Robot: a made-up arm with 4 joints. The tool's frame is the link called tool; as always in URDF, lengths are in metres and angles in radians.
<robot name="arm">
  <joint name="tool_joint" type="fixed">
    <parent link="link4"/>
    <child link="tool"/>
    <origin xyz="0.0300 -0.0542 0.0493" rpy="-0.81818 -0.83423 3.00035"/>
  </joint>
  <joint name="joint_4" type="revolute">
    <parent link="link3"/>
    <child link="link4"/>
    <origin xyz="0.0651 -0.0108 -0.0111" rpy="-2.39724 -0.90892 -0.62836"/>
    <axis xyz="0 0 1"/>
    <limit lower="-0.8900" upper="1.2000" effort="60" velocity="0.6"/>
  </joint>
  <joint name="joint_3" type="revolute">
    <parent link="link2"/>
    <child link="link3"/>
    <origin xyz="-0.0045 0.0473 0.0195" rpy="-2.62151 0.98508 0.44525"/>
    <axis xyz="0 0 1"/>
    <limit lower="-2.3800" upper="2.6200" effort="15" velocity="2"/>
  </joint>
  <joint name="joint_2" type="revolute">
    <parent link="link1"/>
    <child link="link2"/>
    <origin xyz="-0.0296 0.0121 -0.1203" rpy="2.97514 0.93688 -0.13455"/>
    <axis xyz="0 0 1"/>
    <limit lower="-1.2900" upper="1.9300" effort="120" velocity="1.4"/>
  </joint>
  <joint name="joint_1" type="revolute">
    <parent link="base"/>
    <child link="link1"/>
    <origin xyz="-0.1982 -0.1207 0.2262" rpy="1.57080 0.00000 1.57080"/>
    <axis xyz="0 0 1"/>
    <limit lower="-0.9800" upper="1.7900" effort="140" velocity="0.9"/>
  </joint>
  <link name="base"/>
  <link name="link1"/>
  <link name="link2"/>
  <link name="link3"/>
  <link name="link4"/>
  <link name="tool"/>
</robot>
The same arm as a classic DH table. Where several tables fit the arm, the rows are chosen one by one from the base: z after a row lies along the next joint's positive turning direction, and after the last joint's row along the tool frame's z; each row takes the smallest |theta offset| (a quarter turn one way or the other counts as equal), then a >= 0, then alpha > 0; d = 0 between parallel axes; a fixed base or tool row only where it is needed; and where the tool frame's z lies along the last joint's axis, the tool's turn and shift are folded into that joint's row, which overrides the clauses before.
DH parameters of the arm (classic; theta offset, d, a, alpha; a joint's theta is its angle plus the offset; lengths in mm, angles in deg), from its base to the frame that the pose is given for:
base (fixed): -90 226.2 120.7 -90
joint_1: -85.93 -297.9 14.2 -125.74
joint_2: -2.04 61.3 -46 118.67
joint_3: -4.82 33.2 -25.6 116.88
joint_4: -35.51 85.5 -2.5 -62.67
tool (fixed): -56.5 69.7 0 0
Joint limits (deg, base to tool): -56.15..102.56 -73.91..110.58 -136.36..150.11 -50.99..68.75

